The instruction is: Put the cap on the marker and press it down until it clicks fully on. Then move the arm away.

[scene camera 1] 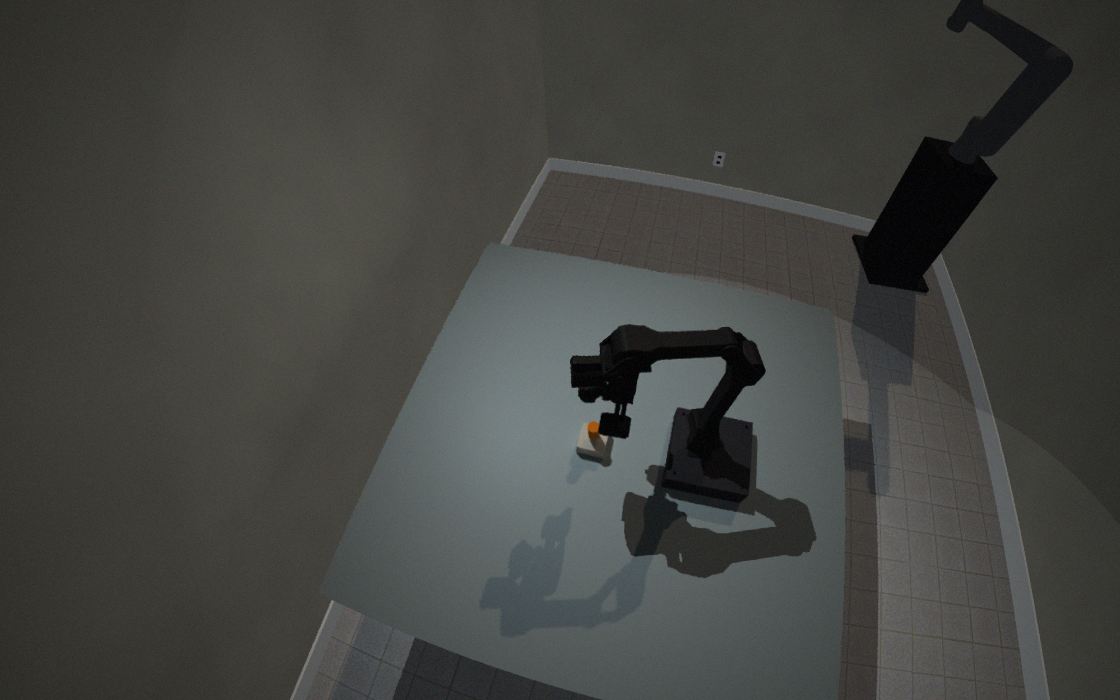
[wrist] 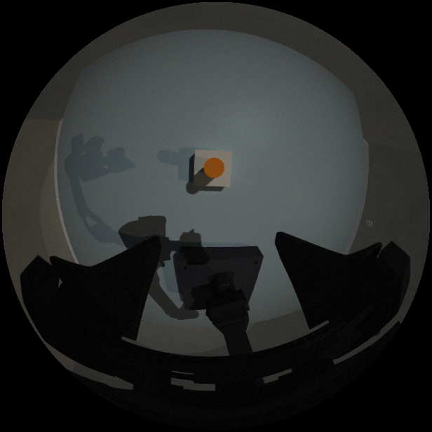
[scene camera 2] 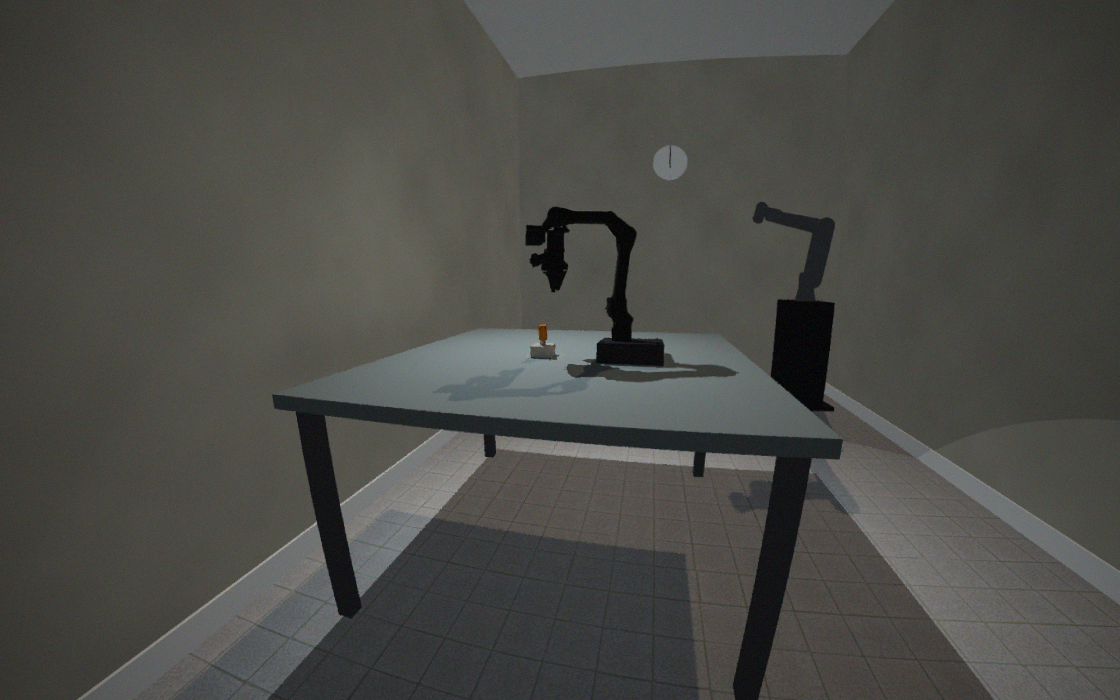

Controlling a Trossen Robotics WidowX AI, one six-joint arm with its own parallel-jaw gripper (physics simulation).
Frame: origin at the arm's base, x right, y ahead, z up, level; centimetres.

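Seen in the pictures: gripper, between the fingertips: (scene camera 1: 616, 410) (scene camera 2: 555, 291); arm's base, origin of its link: (scene camera 1: 700, 446) (scene camera 2: 622, 340).
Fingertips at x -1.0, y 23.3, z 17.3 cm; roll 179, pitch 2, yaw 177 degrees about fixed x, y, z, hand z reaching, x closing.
Observation:
Pixels of each thing's top centre, then the offset from my fingertips to it. "spot": a spot on its surface instead. Level surfaces: height alone.
- orange cap, centre of its top: (scene camera 1: 594, 426) (scene camera 2: 542, 324) dy +4.9, dx +0.9, dz -11.8 cm
- pale square block, centre of its top: (scene camera 1: 593, 437) (scene camera 2: 543, 344) dy +4.8, dx +0.9, dz -19.1 cm
- marker, a spot on its surface: (scene camera 2: 542, 340) spot: dy +4.8, dx -0.5, dz -17.3 cm
- table, height of its surface: dz -23.2 cm
An orange cap (scene camera 1: 593, 429) (scene camera 2: 542, 331) (wrist: 214, 167) stands upright over a pale square block (scene camera 1: 588, 450) (scene camera 2: 542, 352) (wrist: 224, 180) on the table. In the second scene view a short, light piece of the marker (scene camera 2: 542, 342) shows between the cap and the block. Whether the cap is fully seated cannot be told. My gripper (scene camera 1: 615, 425) (scene camera 2: 555, 288) (wrist: 218, 240) is open and empty. It points down and hangs well above the cap, apart from it. In the wrist view the cap lies ahead of the gap between the two dark fingers.
The arm's dark base (scene camera 1: 710, 449) (scene camera 2: 630, 351) (wrist: 218, 265) stands on the table (scene camera 1: 462, 354) (scene camera 2: 429, 396) (wrist: 280, 100), to the right of the block in the scene views. A black pedestal (scene camera 1: 925, 218) (scene camera 2: 801, 350) stands on the floor beyond the table.

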